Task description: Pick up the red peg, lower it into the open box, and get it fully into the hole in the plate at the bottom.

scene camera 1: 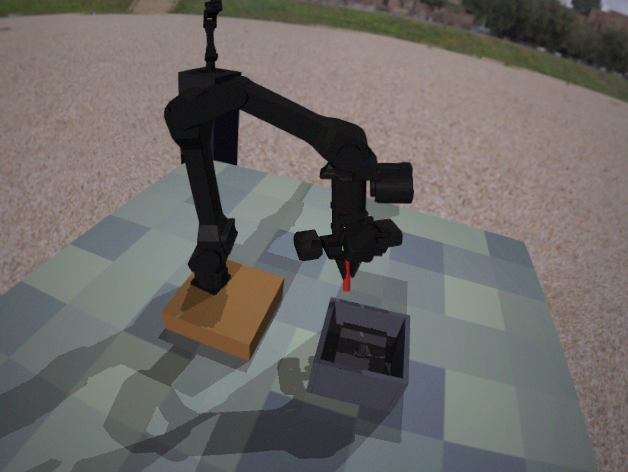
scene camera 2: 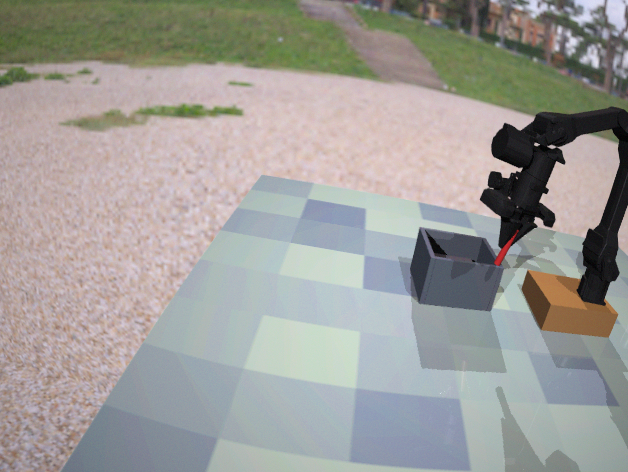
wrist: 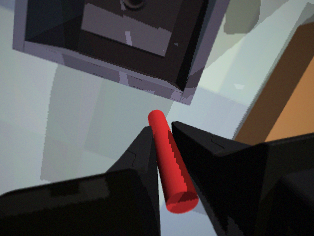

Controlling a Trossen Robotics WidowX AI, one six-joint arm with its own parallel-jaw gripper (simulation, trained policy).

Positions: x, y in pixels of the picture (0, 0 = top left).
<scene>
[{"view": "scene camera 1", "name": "my gripper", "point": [347, 277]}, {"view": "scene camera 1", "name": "dark grey box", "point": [331, 380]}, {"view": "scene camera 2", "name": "my gripper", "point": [502, 247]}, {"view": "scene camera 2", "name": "dark grey box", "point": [438, 281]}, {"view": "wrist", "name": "my gripper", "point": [161, 130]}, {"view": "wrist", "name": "red peg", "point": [180, 196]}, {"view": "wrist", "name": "dark grey box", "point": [58, 38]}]
</scene>
